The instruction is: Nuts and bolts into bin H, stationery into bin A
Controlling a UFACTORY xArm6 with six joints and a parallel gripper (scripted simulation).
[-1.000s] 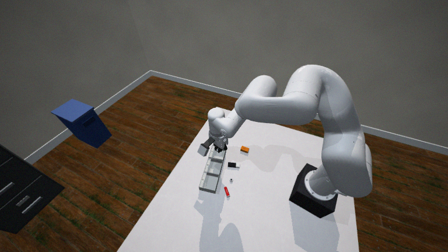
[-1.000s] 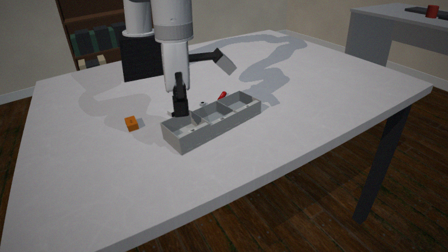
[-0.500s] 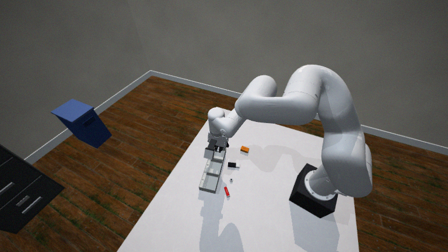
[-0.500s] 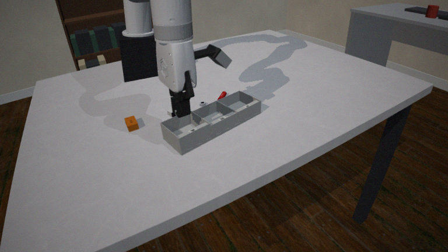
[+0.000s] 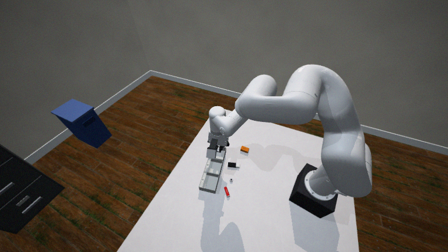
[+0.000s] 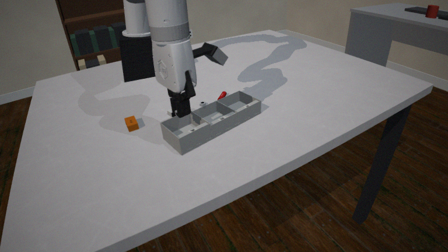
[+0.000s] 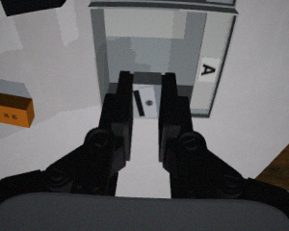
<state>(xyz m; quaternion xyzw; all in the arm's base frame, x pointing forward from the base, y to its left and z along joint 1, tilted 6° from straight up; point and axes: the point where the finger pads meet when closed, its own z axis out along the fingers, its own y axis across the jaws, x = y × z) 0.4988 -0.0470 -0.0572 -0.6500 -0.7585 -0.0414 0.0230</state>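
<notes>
Right now my hand is 110 mm past the black block, 80 mm above it and 20 mm to the right of it. Round my hand: grey three-compartment bin row (80 mm to the left, 70 mm below, 10 mm behind); then orange block (140 mm behind, 100 mm to the right, 80 mm below); then hex nut (120 mm behind, 110 mm to the left, 80 mm below).
</notes>
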